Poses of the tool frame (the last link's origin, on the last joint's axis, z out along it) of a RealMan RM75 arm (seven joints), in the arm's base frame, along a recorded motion.
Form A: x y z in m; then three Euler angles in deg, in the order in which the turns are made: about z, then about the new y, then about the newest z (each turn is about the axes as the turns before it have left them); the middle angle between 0 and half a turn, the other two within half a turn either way.
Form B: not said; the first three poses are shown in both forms.
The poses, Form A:
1: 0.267, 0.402, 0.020, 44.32, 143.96, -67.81
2: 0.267, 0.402, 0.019, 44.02, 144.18, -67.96
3: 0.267, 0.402, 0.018, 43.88, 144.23, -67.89
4: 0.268, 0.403, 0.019, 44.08, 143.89, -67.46
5: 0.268, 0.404, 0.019, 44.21, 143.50, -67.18
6: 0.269, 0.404, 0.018, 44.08, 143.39, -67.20
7: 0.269, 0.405, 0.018, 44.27, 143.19, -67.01
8: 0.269, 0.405, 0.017, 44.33, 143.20, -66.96
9: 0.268, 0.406, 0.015, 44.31, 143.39, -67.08
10: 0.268, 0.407, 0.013, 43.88, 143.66, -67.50
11: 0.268, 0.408, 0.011, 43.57, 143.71, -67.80
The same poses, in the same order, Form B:
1: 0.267, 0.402, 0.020, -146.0, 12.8, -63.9
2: 0.267, 0.402, 0.019, -146.2, 12.7, -64.2
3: 0.267, 0.402, 0.018, -146.3, 12.7, -64.4
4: 0.268, 0.403, 0.019, -146.0, 13.1, -64.5
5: 0.268, 0.404, 0.019, -145.7, 13.3, -64.5
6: 0.269, 0.404, 0.018, -145.6, 13.4, -64.6
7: 0.269, 0.405, 0.018, -145.4, 13.5, -64.5
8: 0.269, 0.405, 0.017, -145.5, 13.6, -64.5
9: 0.268, 0.406, 0.015, -145.6, 13.4, -64.4
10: 0.268, 0.407, 0.013, -145.8, 13.1, -64.6
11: 0.268, 0.408, 0.011, -145.8, 12.9, -64.6
